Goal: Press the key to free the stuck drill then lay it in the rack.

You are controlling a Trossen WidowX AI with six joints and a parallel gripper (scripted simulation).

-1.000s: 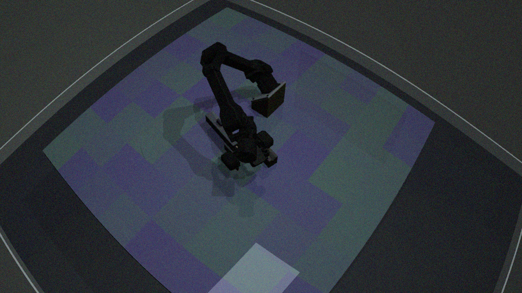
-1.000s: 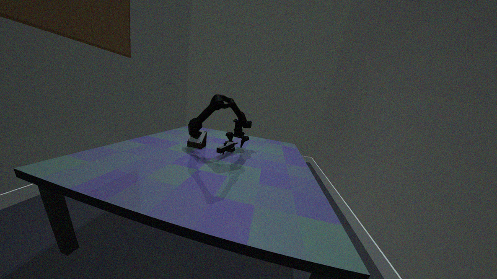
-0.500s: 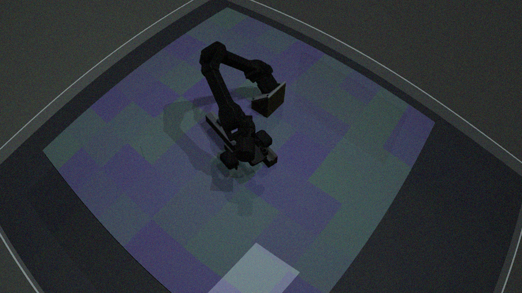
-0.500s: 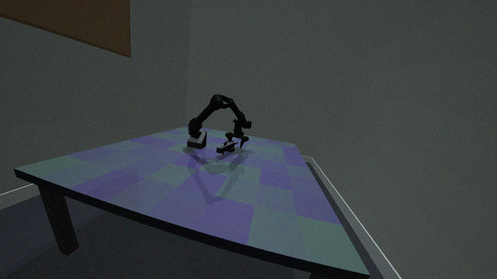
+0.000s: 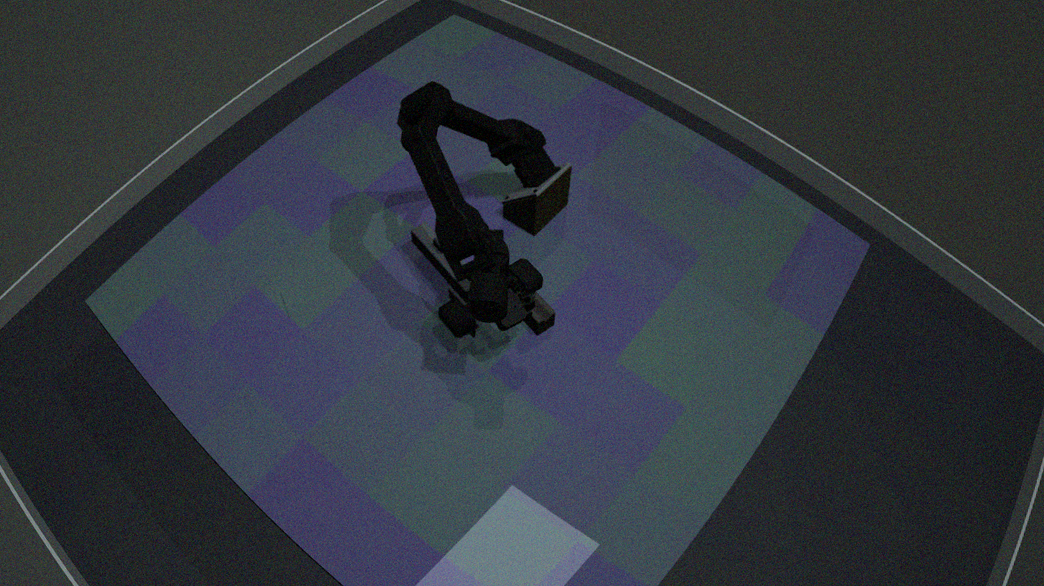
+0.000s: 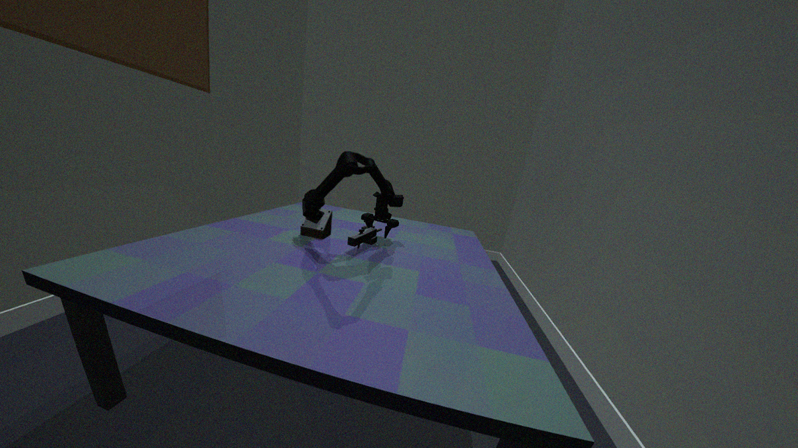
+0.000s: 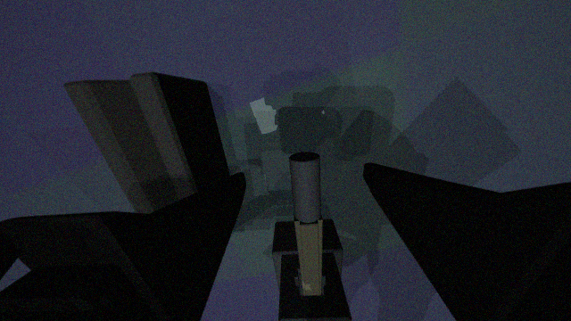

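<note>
Now: the drill 40 mm to the right of my gripper tip and 30 mm above it. From my gripper tip the other things lie so: dark key: 20 mm behind, 160 mm to the right, 40 mm above; then grey holder block: 10 mm behind, 140 mm to the right, 30 mm above.
</note>
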